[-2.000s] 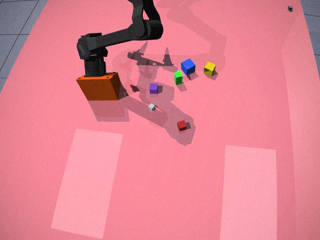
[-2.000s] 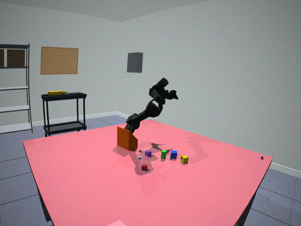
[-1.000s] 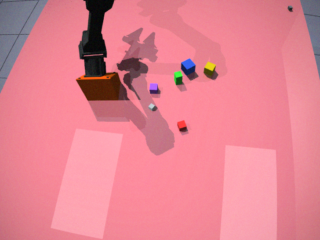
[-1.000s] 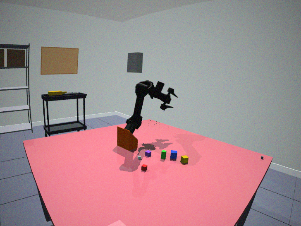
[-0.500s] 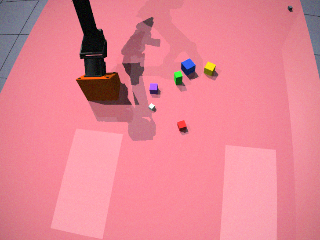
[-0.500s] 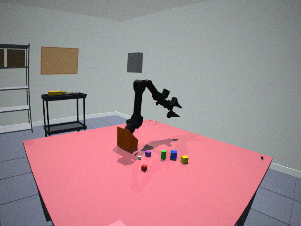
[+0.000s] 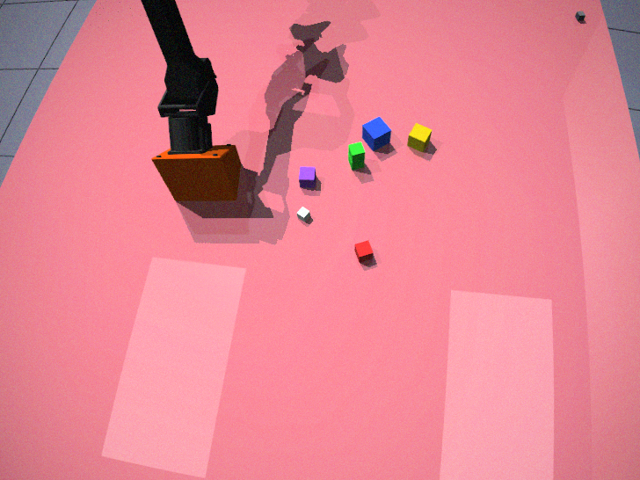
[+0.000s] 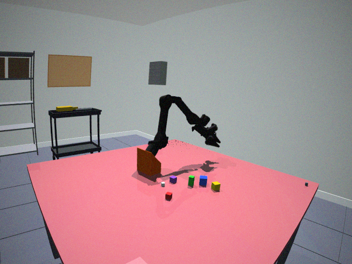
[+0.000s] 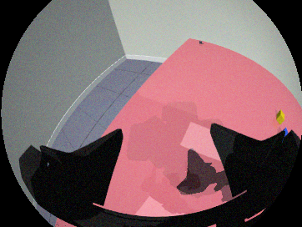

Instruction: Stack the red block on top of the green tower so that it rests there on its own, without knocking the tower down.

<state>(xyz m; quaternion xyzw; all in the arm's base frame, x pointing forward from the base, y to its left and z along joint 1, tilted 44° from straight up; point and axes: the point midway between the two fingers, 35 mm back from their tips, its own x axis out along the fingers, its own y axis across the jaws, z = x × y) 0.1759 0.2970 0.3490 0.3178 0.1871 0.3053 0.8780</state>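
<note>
Now: gripper tip 620 mm to the left of the red block, 110 mm above it and 100 mm short of it. The rest, counted from my gripper tip: yellow cube 390 mm to the right, 210 mm ahead, 100 mm below; blue cube 380 mm to the right, 120 mm ahead, 100 mm below; purple cube 480 mm to the right, 100 mm below.
</note>
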